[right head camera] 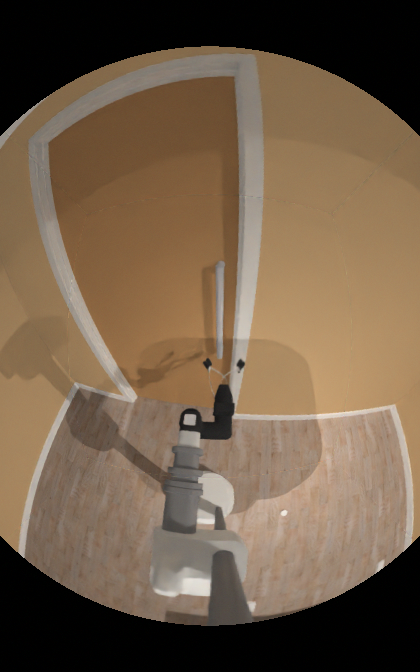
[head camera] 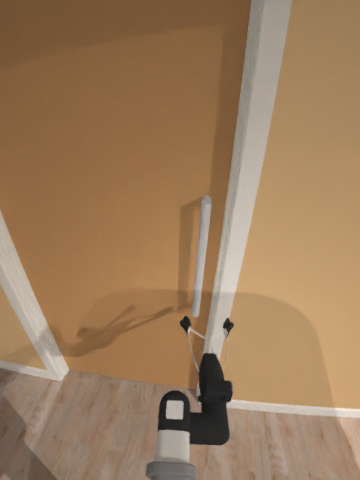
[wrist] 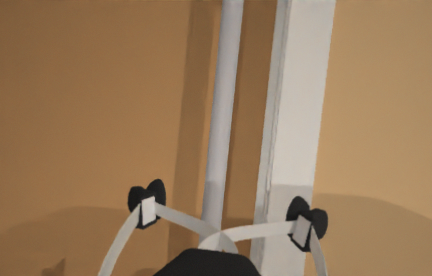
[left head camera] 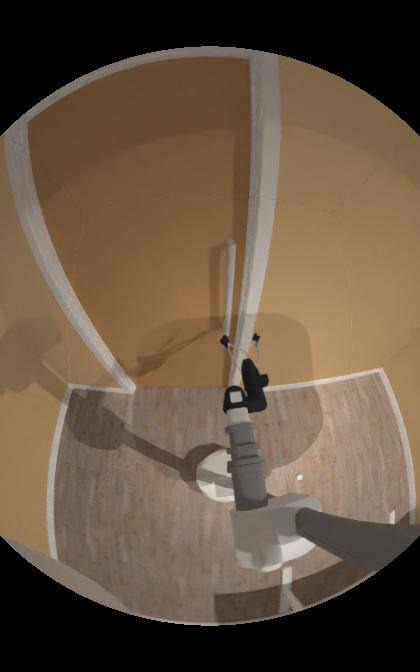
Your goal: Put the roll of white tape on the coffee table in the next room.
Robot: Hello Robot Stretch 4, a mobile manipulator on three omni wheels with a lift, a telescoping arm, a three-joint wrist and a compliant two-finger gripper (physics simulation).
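Pixels of known places: gripper, fingertip midpoint: (right head camera: 223, 359) (head camera: 206, 318) (wrist: 225, 203); robot's base, origin of the base link: (right head camera: 204, 496).
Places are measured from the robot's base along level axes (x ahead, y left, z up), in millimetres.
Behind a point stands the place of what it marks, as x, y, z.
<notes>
My gripper (head camera: 207, 326) {580, -87, 952} (left head camera: 240, 340) (right head camera: 224, 364) {580, -87, 952} (wrist: 225, 203) {580, -87, 952} is open, its fingertips spread wide with nothing between them. It stands in front of a closed orange-brown door (head camera: 125, 175) {822, 202, 1338} (left head camera: 150, 250) (right head camera: 150, 250) {824, 224, 1340} (wrist: 100, 100) {820, 174, 1051}. The long grey vertical door handle (head camera: 202, 250) {720, -66, 1124} (left head camera: 229, 285) (right head camera: 220, 310) {721, -70, 1096} (wrist: 223, 100) {720, -66, 1062} lies behind the space between the fingers in the wrist view. In the head camera view its lower end is just above the fingertips. The roll of white tape cannot be made out for sure, and the coffee table does not show.
A white door post (head camera: 250, 150) {710, -165, 1448} (left head camera: 265, 150) (right head camera: 250, 200) {710, -165, 1531} (wrist: 300, 100) {709, -173, 1070} stands right of the handle, behind the right finger. Another post (head camera: 30, 315) {801, 775, 613} bounds the door's left. Tan walls surround the wooden floor. A small white round thing (left head camera: 299, 477) (right head camera: 284, 513) {-182, -606, -3} lies on the floor, too small to identify.
</notes>
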